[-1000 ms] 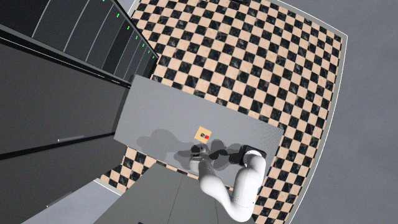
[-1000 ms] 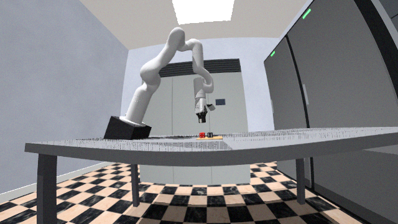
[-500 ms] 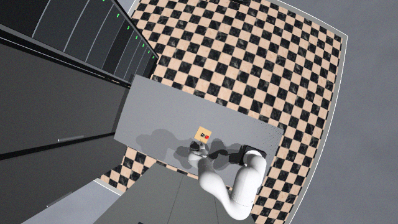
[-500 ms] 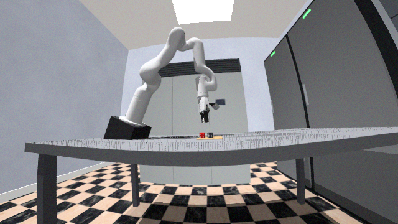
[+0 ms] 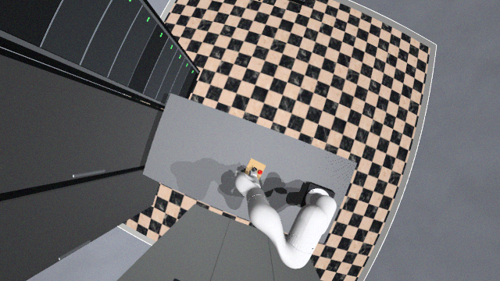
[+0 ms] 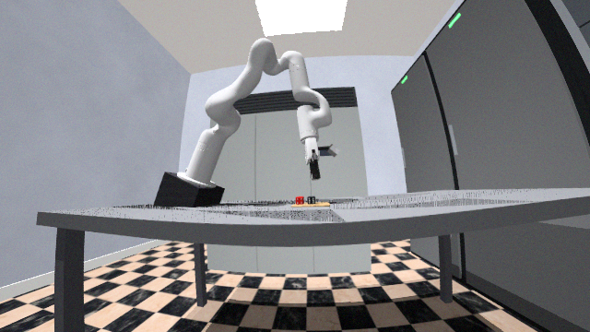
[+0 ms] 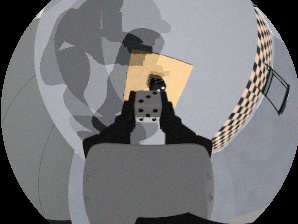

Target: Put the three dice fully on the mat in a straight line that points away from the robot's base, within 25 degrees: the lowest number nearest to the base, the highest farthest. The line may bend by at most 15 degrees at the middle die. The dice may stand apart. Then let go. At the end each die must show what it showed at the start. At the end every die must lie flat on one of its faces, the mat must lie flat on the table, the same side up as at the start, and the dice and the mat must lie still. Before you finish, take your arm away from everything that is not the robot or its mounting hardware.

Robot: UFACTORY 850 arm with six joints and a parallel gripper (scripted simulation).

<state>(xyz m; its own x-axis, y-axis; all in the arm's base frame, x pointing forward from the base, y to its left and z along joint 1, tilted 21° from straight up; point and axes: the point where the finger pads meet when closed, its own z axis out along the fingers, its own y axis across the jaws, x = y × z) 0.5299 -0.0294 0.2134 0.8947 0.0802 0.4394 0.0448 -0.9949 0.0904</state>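
The black die is 20 mm behind my hand, 30 mm to the right of it and 100 mm below it. The rest, counted from my hand: tan mat: 20 mm behind, 30 mm to the right, 120 mm below; then red die: 70 mm behind, 20 mm to the right, 100 mm below; then white die: 10 mm below.
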